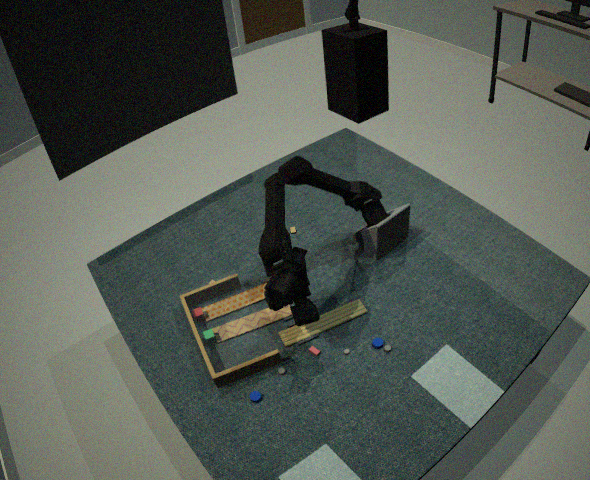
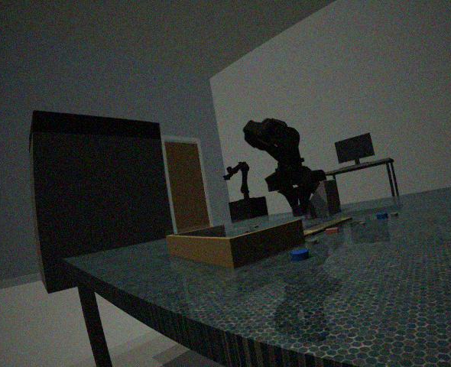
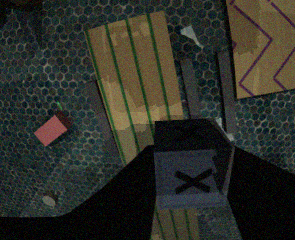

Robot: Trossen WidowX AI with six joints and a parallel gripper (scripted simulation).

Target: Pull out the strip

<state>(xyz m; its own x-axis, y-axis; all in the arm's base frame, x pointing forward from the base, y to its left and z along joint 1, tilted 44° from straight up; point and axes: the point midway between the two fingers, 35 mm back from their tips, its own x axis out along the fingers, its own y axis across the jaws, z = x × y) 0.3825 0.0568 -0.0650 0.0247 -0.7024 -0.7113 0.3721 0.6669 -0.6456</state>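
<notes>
Right now my gripper tip is 30 mm short of the pink block, 100 mm to the right of it and 50 mm above it.
</notes>
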